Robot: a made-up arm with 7 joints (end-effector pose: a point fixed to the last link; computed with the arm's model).
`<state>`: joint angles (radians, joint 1 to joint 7).
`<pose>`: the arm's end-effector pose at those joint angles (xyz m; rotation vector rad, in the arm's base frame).
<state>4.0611 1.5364 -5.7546 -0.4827 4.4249 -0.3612 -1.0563</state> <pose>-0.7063 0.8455 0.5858 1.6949 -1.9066 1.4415</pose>
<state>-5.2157 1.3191 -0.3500 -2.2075 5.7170 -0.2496 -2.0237</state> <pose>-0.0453 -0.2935 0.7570 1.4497 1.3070 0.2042</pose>
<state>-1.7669 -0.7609 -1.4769 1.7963 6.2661 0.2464 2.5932</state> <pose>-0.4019 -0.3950 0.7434 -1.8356 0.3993 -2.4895</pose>
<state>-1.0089 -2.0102 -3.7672 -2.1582 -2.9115 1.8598 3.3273</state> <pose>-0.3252 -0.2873 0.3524 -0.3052 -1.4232 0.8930</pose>
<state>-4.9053 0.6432 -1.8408 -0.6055 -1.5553 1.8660 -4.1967</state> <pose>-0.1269 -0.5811 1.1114 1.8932 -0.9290 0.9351</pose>
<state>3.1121 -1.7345 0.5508 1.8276 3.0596 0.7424 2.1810</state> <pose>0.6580 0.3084 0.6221 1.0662 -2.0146 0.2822</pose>
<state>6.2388 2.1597 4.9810 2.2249 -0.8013 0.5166 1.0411</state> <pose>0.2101 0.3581 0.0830 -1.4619 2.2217 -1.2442</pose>
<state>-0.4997 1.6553 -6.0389 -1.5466 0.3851 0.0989 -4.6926</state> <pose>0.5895 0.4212 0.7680 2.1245 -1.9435 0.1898</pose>
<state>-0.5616 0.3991 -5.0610 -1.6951 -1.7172 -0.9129 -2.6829</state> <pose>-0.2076 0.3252 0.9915 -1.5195 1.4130 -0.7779</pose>
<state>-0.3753 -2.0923 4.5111 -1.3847 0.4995 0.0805 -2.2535</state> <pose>-0.4858 -0.7293 0.0543 -1.5537 0.6552 0.6552</pose>
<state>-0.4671 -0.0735 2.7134 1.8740 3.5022 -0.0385 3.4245</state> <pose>-0.3451 -0.3965 0.7911 -0.1752 1.2581 1.3211</pose>
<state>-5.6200 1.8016 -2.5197 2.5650 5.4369 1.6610 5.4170</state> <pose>0.2620 -0.1842 0.4133 -1.5342 0.6199 -0.8868</pose>
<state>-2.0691 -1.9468 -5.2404 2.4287 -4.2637 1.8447 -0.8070</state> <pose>0.4635 -0.1996 0.2086 0.9129 0.0446 -2.7806</pose>
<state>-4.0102 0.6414 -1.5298 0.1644 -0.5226 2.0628 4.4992</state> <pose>-0.2654 -0.5154 1.1263 -0.4207 -1.3052 0.6534</pose>
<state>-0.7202 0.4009 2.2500 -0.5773 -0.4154 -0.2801 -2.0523</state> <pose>0.2683 0.5548 1.2430 1.8057 1.1535 -0.7332</pose>
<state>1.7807 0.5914 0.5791 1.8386 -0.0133 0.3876 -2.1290</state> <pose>-0.4050 -0.5162 0.5100 -0.4021 0.3480 -1.1862</pose>
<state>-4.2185 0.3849 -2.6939 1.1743 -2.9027 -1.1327 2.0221</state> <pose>0.2323 -0.0308 1.1523 -1.0508 -1.0776 2.1601</pose>
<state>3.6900 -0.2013 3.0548 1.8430 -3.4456 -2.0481 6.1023</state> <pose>0.3605 -0.1579 0.7262 0.4684 0.9008 -0.5801</pose>
